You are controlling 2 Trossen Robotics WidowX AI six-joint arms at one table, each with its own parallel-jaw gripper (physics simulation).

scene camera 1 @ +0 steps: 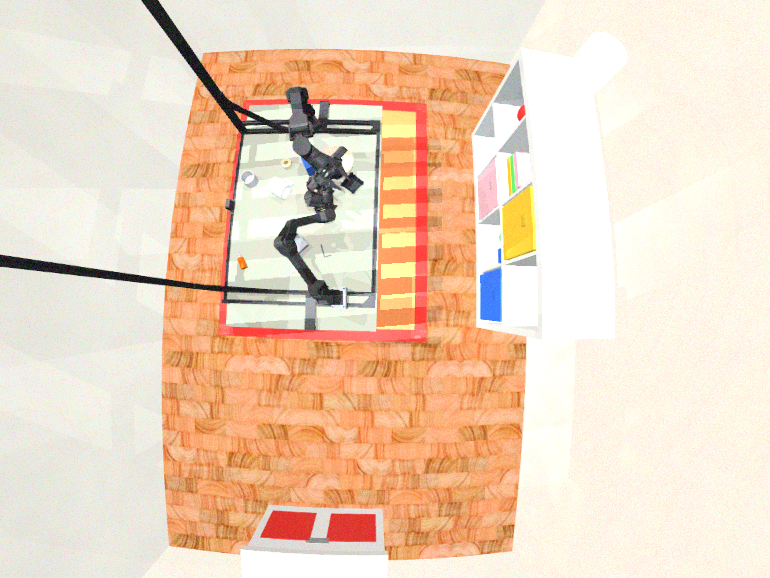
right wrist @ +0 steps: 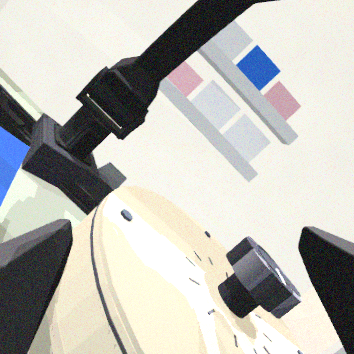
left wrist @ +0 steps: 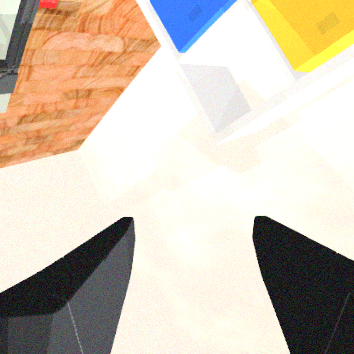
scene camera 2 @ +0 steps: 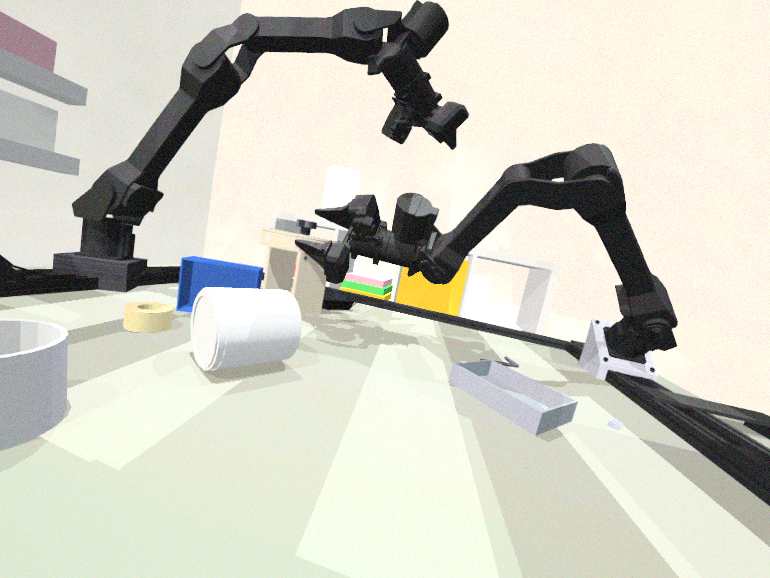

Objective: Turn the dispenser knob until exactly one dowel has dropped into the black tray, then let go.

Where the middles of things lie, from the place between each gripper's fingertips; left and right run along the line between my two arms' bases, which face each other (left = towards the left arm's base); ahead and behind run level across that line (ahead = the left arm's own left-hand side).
Labels:
I see the black knob [right wrist: 256,280] 3 cm behind my left hand, 25 cm to the left of it and 24 cm below it. From my left hand the other things lie so: cream dispenser [scene camera 2: 270,237] (3 cm behind, 25 cm to the left, 24 cm below); blue box [scene camera 2: 196,273] (17 cm behind, 33 cm to the left, 34 cm below); grey tray [scene camera 2: 537,408] (31 cm behind, 8 cm to the right, 37 cm below).
My right gripper is now 50 mm short of the black knob, 10 mm to the right of it and 20 mm above it. Round my right hand: white cylinder [scene camera 2: 230,327] 240 mm behind, 10 mm to the right, 130 mm below; cream dispenser 50 mm ahead, 10 mm to the left, 20 mm below; blue box 90 mm behind, 90 mm to the left, 120 mm below.

